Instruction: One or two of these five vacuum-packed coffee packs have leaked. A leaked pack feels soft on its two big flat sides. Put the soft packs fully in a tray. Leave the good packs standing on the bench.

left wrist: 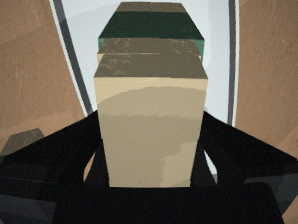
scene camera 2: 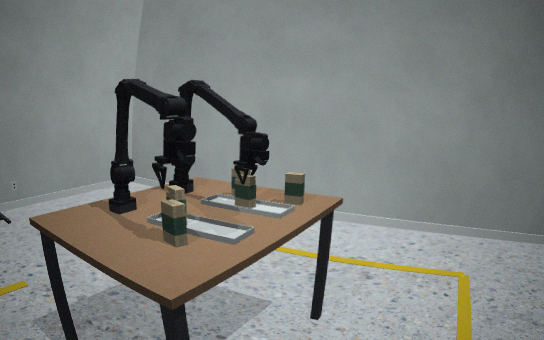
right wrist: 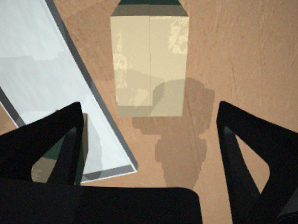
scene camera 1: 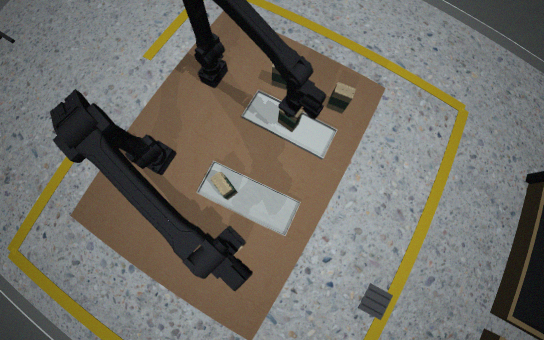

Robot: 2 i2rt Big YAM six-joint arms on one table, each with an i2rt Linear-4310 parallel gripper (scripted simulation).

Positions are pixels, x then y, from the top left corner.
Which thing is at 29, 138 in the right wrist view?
My right gripper.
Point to a tray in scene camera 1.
313, 134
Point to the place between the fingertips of my left gripper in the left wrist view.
At 150, 111
